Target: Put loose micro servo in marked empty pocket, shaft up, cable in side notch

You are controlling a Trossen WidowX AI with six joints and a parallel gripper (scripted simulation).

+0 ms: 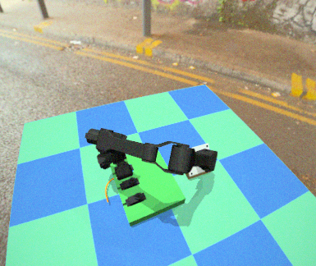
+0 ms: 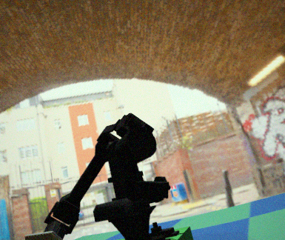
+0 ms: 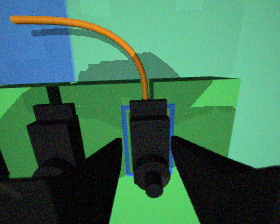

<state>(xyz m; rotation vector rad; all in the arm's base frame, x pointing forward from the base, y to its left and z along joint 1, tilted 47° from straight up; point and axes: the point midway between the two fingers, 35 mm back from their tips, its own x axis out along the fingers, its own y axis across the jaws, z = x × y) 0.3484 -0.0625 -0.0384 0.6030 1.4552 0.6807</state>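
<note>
The green deck is 12 cm behind my gripper tip, 6 cm to the left of it and 4 cm below it.
</note>
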